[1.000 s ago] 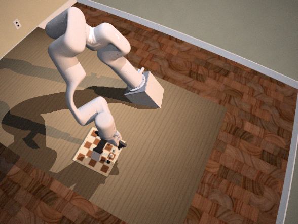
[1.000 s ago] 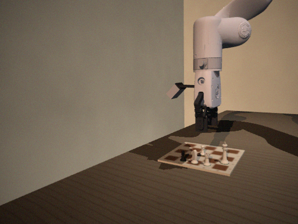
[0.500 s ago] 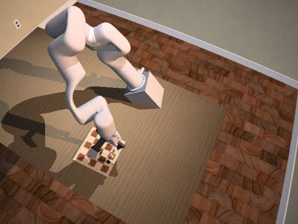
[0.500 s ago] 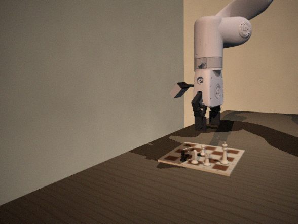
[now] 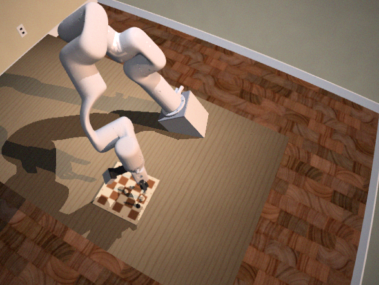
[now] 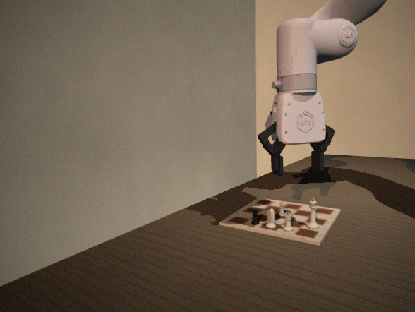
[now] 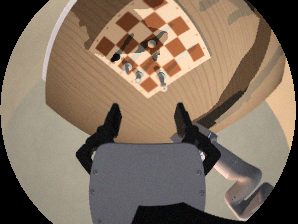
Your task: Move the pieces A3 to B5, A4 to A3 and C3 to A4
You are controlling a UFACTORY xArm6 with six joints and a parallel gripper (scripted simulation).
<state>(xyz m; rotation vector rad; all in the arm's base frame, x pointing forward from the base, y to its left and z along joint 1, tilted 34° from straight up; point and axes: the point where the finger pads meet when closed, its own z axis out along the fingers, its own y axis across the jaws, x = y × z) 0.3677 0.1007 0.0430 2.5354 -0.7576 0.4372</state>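
Right now the white king is 10 cm below my hand, 2 cm to the right of it and 2 cm behind it. Also, from my hand: white bishop (11 cm below, 5 cm ahead, 2 cm to the left); white pawn (12 cm below, 6 cm to the right, 6 cm ahead); white rook (11 cm below, 2 cm to the left, 1 cm ahead).
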